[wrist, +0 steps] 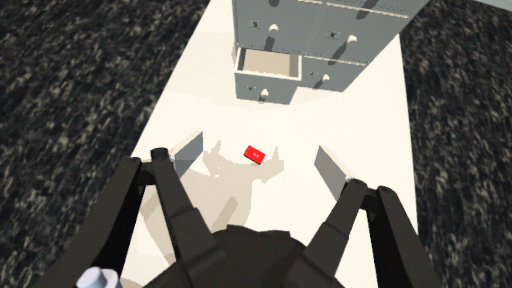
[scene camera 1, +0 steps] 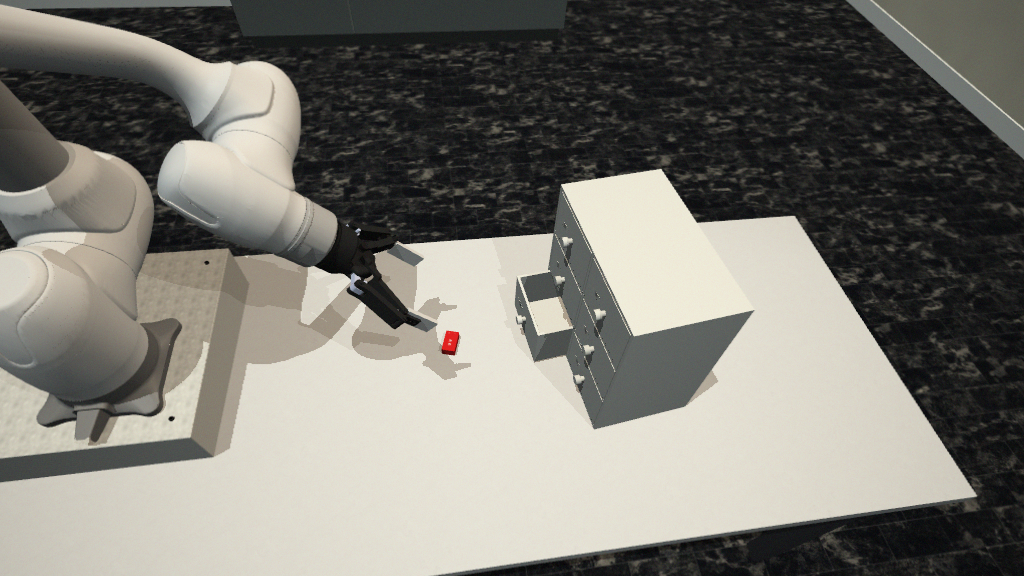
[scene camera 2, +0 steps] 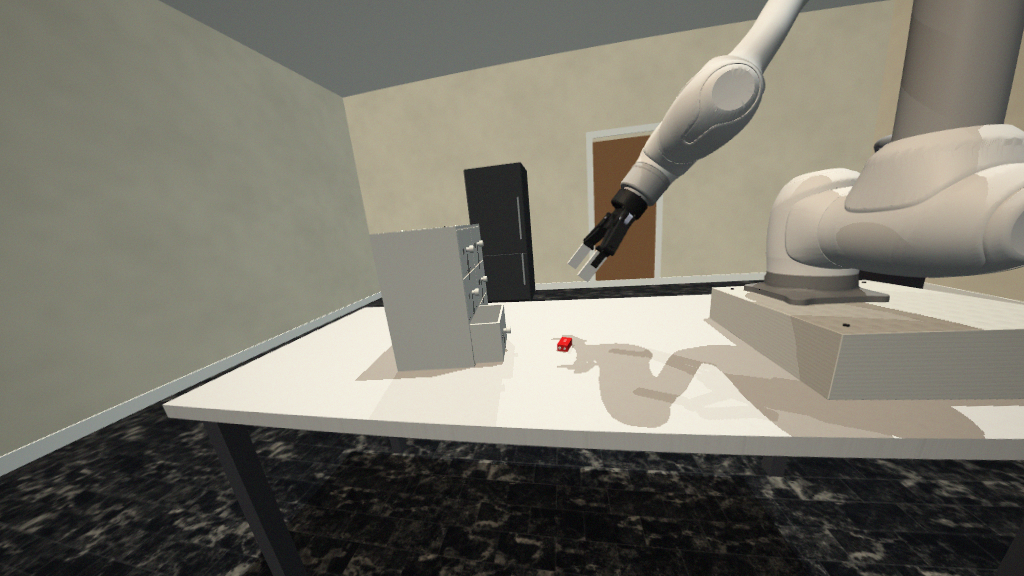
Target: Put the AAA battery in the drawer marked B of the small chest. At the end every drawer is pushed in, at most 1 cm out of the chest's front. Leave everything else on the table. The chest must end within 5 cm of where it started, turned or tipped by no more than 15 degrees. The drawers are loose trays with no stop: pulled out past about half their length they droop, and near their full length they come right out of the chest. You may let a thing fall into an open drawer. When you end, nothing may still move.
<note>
In view: my gripper (scene camera 1: 425, 292), a grey chest (scene camera 1: 683, 308) and a drawer (scene camera 1: 540, 308).
The drawer is seen too in the wrist view (wrist: 250, 86) and in scene camera 2 (scene camera 2: 486, 333). My gripper also shows in the wrist view (wrist: 259, 147) and in scene camera 2 (scene camera 2: 576, 271).
</note>
